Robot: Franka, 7 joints.
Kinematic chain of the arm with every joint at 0, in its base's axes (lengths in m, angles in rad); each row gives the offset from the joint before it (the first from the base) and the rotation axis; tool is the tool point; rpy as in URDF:
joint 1: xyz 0 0 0.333 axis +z
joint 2: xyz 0 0 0 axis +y
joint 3: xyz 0 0 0.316 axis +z
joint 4: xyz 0.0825 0 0 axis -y
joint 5: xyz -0.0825 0 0.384 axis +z
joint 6: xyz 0 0 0 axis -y
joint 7: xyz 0.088 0 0 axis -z
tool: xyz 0 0 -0.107 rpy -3.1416 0 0
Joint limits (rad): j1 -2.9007..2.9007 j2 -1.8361..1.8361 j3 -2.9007..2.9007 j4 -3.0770..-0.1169 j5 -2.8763..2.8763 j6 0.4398..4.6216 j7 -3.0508..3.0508
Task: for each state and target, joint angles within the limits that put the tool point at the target. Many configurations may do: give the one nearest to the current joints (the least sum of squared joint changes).
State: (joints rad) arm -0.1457 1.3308 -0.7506 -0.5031 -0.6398 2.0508 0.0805
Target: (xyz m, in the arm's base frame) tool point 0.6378 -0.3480 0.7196
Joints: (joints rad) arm -0.1927 0.9093 -0.8641 -0.3692 -0.6625 1.8138 0.0805
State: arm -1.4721 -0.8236 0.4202 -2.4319 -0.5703 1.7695 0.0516
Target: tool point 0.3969 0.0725 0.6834
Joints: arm -1.1181 -1.0458 0.8982 -2.0957 -0.5408 1.8990 0.0516
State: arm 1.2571 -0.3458 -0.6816 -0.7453 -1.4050 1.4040 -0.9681
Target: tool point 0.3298 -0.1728 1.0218
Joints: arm 1.3036 -0.3754 -0.8355 -0.8527 -1.4121 1.4989 -0.9681
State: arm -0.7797 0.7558 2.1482 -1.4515 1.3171 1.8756 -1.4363
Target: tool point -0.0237 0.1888 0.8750
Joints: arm -0.6820 0.9860 2.7072 -1.9463 1.2073 1.5374 -1.4363
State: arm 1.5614 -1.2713 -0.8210 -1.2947 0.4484 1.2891 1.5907
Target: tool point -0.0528 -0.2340 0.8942
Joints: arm 1.2559 -1.3717 -0.1870 -1.4245 0.5599 1.1122 1.5907
